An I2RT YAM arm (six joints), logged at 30 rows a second.
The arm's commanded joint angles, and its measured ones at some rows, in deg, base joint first. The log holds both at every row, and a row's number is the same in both.
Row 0, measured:
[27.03, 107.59, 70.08, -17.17, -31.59, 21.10]
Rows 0 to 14, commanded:
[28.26, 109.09, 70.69, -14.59, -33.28, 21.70]
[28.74, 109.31, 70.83, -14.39, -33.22, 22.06]
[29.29, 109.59, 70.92, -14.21, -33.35, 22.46]
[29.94, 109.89, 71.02, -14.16, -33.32, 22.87]
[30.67, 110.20, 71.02, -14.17, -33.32, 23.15]
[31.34, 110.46, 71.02, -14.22, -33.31, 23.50]
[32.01, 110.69, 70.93, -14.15, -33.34, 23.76]
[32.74, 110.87, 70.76, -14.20, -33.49, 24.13]
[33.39, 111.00, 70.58, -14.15, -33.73, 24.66]
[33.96, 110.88, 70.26, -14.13, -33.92, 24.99]
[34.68, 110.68, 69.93, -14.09, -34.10, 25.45]
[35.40, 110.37, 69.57, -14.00, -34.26, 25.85]
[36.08, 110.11, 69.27, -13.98, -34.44, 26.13]
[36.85, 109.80, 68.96, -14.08, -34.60, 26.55]
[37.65, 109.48, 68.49, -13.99, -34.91, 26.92]
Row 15, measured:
[35.79, 109.40, 69.95, -13.52, -33.36, 24.97]
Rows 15 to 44, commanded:
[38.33, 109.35, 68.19, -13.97, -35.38, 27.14]
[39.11, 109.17, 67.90, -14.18, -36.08, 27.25]
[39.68, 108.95, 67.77, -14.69, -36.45, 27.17]
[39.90, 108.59, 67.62, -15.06, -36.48, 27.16]
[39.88, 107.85, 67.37, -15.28, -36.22, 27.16]
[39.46, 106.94, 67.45, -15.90, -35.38, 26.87]
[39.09, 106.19, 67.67, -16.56, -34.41, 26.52]
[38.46, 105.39, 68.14, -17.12, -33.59, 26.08]
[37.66, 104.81, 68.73, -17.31, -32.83, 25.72]
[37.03, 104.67, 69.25, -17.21, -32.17, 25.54]
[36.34, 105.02, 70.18, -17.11, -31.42, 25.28]
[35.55, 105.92, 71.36, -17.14, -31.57, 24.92]
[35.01, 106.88, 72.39, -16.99, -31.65, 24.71]
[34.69, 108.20, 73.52, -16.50, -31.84, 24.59]
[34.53, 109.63, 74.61, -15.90, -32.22, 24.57]
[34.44, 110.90, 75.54, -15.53, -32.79, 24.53]
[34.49, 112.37, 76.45, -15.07, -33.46, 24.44]
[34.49, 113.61, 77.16, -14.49, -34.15, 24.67]
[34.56, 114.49, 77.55, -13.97, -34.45, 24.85]
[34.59, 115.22, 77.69, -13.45, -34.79, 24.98]
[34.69, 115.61, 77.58, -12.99, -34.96, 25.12]
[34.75, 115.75, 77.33, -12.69, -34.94, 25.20]
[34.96, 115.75, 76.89, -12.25, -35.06, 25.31]
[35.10, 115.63, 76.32, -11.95, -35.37, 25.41]
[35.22, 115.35, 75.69, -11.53, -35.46, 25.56]
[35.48, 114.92, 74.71, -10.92, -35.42, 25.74]
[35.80, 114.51, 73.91, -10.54, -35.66, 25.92]
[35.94, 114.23, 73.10, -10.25, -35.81, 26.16]
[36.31, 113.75, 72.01, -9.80, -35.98, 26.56]
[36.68, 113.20, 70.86, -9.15, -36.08, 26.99]
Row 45, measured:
[35.46, 114.37, 74.26, -8.47, -34.94, 25.32]
